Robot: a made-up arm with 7 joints. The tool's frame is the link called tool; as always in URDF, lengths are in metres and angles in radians. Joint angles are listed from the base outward.
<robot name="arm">
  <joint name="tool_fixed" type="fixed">
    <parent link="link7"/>
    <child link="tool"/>
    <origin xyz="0 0 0" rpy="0 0.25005 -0.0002"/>
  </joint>
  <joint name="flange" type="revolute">
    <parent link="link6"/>
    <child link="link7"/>
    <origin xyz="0.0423 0 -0.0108"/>
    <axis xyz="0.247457 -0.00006 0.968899"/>
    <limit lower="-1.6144" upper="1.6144"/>
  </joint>
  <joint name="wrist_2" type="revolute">
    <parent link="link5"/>
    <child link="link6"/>
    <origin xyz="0.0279 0 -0.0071"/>
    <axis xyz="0.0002 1 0.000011"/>
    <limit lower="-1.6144" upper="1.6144"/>
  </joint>
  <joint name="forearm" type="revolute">
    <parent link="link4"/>
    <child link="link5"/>
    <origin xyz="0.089 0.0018 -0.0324"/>
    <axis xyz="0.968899 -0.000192 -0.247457"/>
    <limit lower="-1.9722" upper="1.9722"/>
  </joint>
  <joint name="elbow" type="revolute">
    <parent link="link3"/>
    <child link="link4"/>
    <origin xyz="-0.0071 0 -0.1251"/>
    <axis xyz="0.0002 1 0.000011"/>
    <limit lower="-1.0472" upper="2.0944"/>
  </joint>
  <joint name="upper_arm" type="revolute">
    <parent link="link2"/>
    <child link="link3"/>
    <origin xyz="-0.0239 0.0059 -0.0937"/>
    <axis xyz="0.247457 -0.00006 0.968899"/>
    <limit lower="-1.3" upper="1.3"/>
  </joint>
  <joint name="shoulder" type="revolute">
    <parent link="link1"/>
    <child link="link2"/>
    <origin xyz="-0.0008 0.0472 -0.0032"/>
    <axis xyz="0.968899 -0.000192 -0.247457"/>
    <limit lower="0" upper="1.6"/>
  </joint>
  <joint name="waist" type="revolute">
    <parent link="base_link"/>
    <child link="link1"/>
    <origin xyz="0 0 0"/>
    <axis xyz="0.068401 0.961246 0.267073"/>
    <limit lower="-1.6" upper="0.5"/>
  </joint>
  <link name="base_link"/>
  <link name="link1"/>
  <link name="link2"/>
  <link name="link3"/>
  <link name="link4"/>
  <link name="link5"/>
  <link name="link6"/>
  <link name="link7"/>
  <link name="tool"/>
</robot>
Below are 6 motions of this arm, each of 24 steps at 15 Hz.
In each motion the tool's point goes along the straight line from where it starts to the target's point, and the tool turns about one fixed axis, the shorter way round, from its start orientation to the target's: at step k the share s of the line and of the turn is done. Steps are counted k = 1, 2, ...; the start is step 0. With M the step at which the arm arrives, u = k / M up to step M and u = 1 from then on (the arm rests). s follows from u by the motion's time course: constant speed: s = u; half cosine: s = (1 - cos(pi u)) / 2; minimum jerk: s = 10 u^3 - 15 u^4 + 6 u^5.
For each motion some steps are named. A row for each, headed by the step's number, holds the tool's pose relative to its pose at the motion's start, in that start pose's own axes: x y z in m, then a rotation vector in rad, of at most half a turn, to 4 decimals.
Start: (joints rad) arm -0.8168 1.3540 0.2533 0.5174 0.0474 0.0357 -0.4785
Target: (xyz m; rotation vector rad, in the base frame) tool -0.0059 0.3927 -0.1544 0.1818 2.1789 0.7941
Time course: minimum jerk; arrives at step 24
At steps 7, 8, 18, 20, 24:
7: -0.0358 -0.0178 -0.0303 -0.0134 0.3381 -0.0872
8: -0.0493 -0.0246 -0.0417 -0.0184 0.4662 -0.1202
18: -0.2107 -0.1049 -0.1782 -0.0787 1.9912 -0.5134
20: -0.2267 -0.1128 -0.1917 -0.0846 2.1422 -0.5524
24: -0.2351 -0.1170 -0.1987 -0.0878 2.2211 -0.5727

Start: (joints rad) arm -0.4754 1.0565 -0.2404 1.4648 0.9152 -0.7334 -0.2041
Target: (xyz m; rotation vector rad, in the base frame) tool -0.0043 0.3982 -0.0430 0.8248 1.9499 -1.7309
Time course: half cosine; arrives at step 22
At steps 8, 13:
8: -0.0523 -0.0171 -0.0287 0.0713 0.0091 -0.3590
13: -0.1146 -0.0374 -0.0629 0.1563 0.0199 -0.7870

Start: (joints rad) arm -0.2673 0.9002 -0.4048 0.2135 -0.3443 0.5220 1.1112
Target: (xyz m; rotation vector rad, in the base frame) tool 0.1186 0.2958 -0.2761 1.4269 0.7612 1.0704
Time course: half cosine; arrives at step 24
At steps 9, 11, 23, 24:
9: 0.0081 0.0008 -0.0331 0.1381 0.0722 0.0449
11: 0.0114 0.0011 -0.0466 0.1945 0.1017 0.0632
23: 0.0261 0.0025 -0.1067 0.4455 0.2329 0.1449
24: 0.0262 0.0026 -0.1071 0.4474 0.2339 0.1455

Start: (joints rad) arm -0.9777 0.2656 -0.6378 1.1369 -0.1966 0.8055 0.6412
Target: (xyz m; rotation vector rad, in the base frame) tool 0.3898 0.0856 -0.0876 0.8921 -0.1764 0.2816
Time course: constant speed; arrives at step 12
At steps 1, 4, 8, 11, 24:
1: -0.0002 0.0146 0.0075 -0.0355 -0.0807 0.0273
4: -0.0009 0.0582 0.0299 -0.1418 -0.3227 0.1092
8: -0.0018 0.1164 0.0598 -0.2836 -0.6454 0.2183
11: -0.0025 0.1601 0.0822 -0.3900 -0.8875 0.3002
24: -0.0027 0.1747 0.0897 -0.4255 -0.9681 0.3275

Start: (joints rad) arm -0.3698 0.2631 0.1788 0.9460 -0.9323 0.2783 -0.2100
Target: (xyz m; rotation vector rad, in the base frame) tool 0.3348 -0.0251 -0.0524 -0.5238 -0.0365 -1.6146
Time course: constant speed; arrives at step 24
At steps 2, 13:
2: -0.0057 -0.0300 0.0060 0.0691 0.0113 -0.1510
13: -0.0373 -0.1951 0.0393 0.4489 0.0733 -0.9814

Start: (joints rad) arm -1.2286 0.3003 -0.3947 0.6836 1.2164 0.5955 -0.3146
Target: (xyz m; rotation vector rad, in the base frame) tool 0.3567 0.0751 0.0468 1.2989 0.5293 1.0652
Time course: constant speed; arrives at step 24
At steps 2, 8, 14, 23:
2: -0.0006 0.0096 -0.0056 -0.0227 0.0703 0.0274
8: -0.0022 0.0386 -0.0223 -0.0906 0.2810 0.1098
14: -0.0039 0.0675 -0.0391 -0.1586 0.4918 0.1921
23: -0.0063 0.1109 -0.0642 -0.2606 0.8079 0.3156

